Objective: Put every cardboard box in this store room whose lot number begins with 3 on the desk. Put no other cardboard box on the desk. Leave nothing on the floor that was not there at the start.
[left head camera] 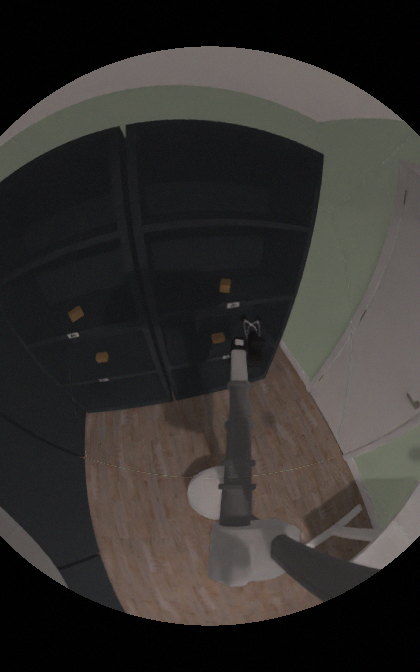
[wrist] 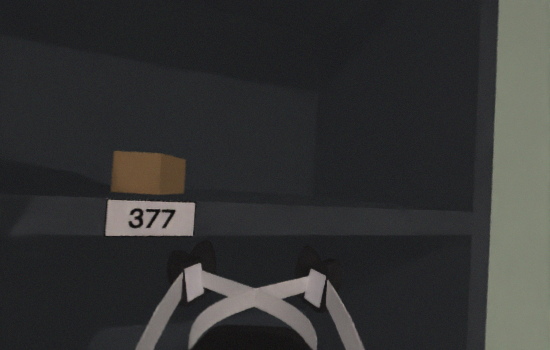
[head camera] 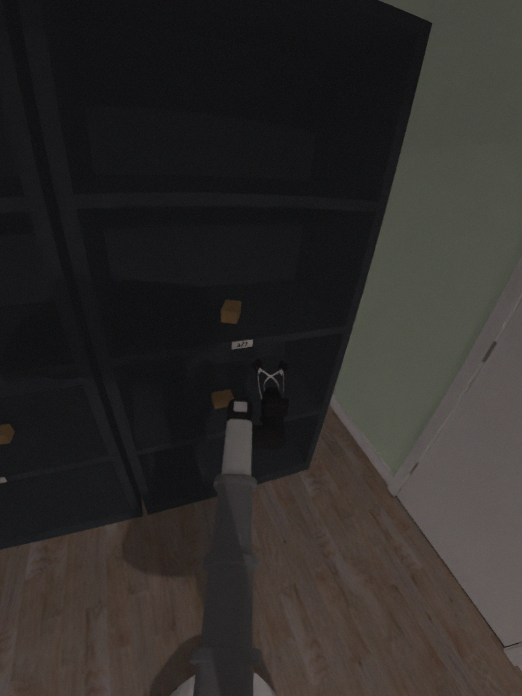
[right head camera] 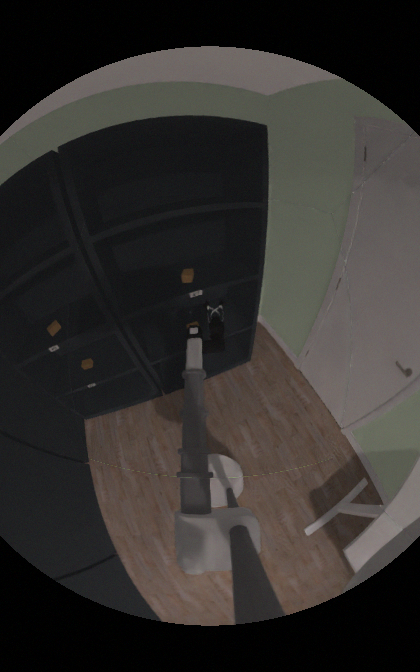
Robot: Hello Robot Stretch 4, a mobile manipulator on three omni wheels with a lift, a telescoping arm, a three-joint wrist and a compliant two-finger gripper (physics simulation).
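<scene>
A small cardboard box stands on a shelf of the dark right-hand shelf unit. A white label below it on the shelf edge reads 377. A second box stands one shelf lower, mostly behind the arm in the right head view. My gripper is open and empty, below and to the right of the 377 label. The desk is not recognisable in these views.
More boxes stand in the left-hand shelf unit; their labels are too small to read. A green wall and a pale door are at the right. A white-legged piece stands on the floor at the lower right.
</scene>
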